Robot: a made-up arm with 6 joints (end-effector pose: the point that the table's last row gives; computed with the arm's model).
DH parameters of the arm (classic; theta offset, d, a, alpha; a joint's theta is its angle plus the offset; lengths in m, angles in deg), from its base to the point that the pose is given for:
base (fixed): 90 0.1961 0 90
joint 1: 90 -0.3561 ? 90
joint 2: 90 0.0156 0.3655 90
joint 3: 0 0.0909 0.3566 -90
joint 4: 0 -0.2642 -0.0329 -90
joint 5: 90 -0.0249 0.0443 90
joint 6: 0 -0.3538 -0.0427 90
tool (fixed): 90 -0.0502 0 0
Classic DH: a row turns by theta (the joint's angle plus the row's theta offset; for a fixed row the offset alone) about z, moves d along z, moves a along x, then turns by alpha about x.
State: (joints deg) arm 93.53 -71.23 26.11 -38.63 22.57 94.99
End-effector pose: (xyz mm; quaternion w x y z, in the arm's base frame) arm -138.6 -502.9 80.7 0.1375 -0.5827 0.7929 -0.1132
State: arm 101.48 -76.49 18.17 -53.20 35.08 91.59
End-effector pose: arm -121.8 -541.6 81.7 0.2883 -0.4167 0.8605 0.0534
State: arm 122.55 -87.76 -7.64 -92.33 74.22 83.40
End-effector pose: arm -299.3 -686.5 -177.9 0.5754 0.1744 0.7336 0.3167
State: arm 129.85 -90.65 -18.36 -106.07 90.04 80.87
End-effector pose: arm -418.6 -610.3 -307.6 0.5951 0.3847 0.6378 0.3018
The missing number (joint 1, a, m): 0.1083
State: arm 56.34 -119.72 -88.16 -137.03 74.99 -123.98
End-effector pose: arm -501.1 -709.2 72.6 0.4972 -0.6457 -0.2756 0.5098
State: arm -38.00 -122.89 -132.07 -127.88 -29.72 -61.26
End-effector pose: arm -36.9 -151.6 126.1 0.0896 0.0851 0.1135 0.9858
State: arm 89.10 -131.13 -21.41 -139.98 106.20 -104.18
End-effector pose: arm -912.0 -634.9 178.3 0.4933 -0.6116 0.3977 0.4737
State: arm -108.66 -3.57 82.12 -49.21 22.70 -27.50
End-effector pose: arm 195.1 -113.3 89.5 0.5846 -0.6070 0.0882 0.5310
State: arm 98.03 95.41 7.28 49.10 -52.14 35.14
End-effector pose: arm -118.9 600.3 -211.7 0.3055 -0.4021 -0.6220 -0.5985
